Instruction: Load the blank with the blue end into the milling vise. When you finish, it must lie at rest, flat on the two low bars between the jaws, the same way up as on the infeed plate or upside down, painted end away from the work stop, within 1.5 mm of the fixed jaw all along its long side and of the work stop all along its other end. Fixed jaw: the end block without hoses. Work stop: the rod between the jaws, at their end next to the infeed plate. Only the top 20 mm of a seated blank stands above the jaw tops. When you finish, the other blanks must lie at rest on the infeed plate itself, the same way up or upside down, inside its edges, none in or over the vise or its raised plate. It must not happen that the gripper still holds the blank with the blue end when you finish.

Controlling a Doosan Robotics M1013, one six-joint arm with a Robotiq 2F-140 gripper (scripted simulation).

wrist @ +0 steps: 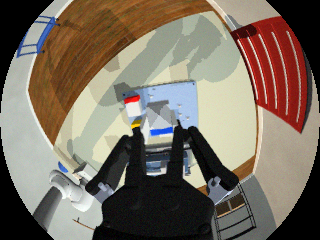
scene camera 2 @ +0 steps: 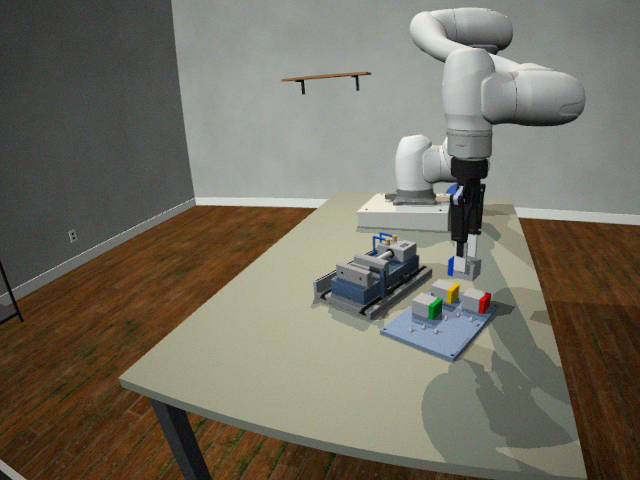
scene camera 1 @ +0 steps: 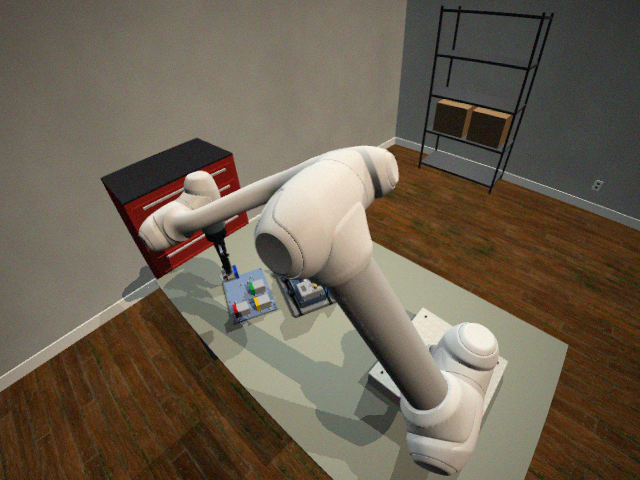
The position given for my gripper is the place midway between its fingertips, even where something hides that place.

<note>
I see my gripper (scene camera 2: 464, 266).
My gripper also shows in the wrist view (wrist: 159, 117).
</note>
